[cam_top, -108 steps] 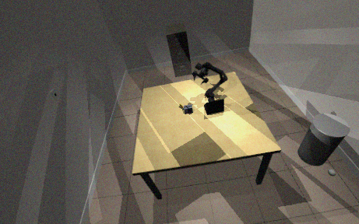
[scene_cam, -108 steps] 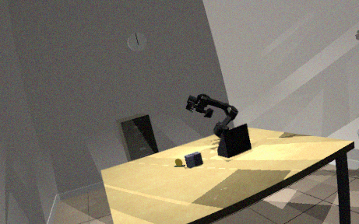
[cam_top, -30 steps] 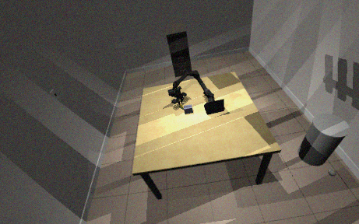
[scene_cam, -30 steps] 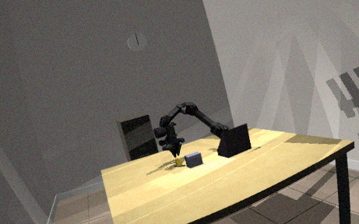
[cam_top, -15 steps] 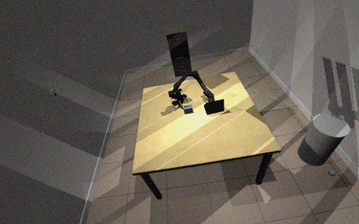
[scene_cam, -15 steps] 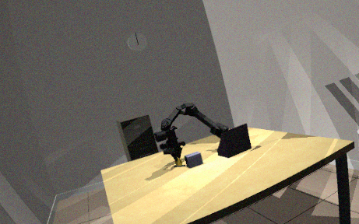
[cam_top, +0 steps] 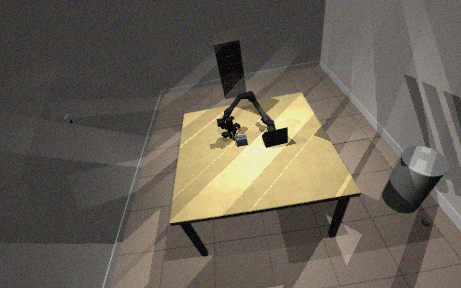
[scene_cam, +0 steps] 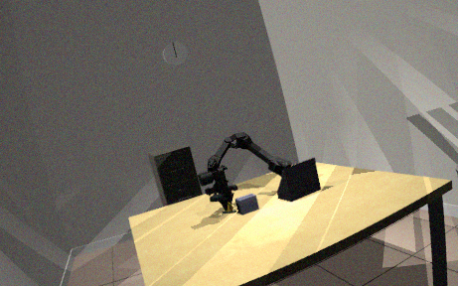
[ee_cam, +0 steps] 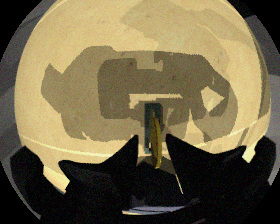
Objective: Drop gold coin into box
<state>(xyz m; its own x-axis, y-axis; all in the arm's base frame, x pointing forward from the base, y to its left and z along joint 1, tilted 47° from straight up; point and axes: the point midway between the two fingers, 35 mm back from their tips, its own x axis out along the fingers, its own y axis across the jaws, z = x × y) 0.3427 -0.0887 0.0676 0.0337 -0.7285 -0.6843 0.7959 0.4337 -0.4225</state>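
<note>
Now: the gold coin 10 mm above my gripper tip.
</note>
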